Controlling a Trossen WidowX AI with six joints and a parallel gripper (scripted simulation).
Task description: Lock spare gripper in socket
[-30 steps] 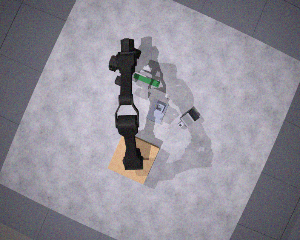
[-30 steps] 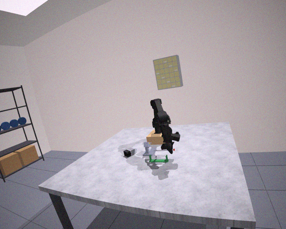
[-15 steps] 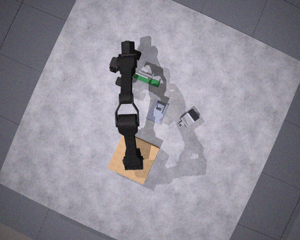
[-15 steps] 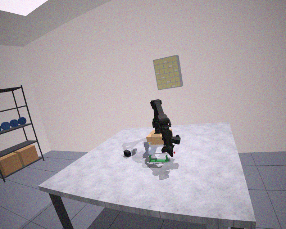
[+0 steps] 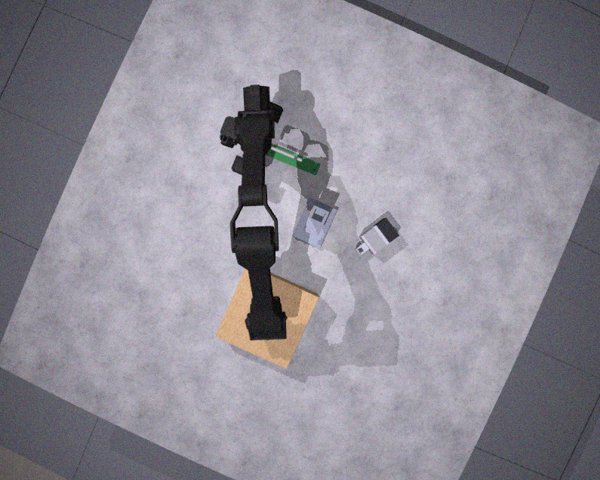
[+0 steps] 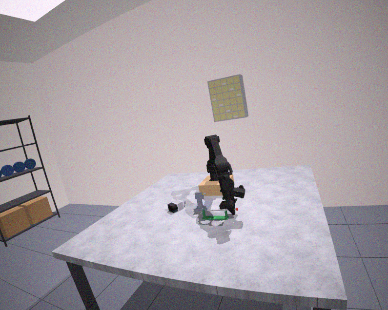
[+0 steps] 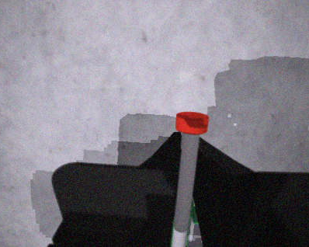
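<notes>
My gripper tip is now 10 mm short of the green cradle and 100 mm to the left of it. The rest, counted from my gripper tip: socket mount: 90 mm behind, 230 mm to the right, 30 mm above; spare gripper: 60 mm behind, 390 mm to the right.
</notes>
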